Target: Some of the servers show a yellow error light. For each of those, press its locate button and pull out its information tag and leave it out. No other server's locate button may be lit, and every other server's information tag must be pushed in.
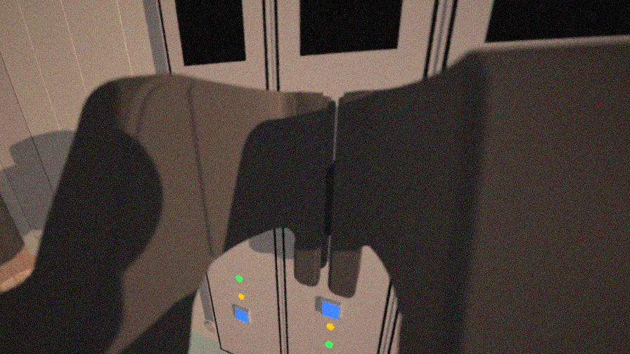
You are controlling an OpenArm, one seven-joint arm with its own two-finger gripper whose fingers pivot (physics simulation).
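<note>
My gripper (335, 192) is shut on a black information tag (329, 200), which shows as a narrow upright strip between the two fingers in front of the middle server (330, 72). The fingers hide most of the tag, so how far it stands out cannot be told. Below the fingers the middle server has a blue locate button (330, 310), a yellow light (330, 326) and a green light (329, 344). The left server (223, 72) shows a green light (239, 278), a yellow light (241, 296) and a blue locate button (241, 314). Its tag does not show.
Part of a third server (470, 27) shows at the upper right, mostly hidden by the right finger. Dark panels fill the upper fronts of the servers. A pale panelled wall (40, 75) stands at the left. An orange-brown object (17, 270) shows at the left edge.
</note>
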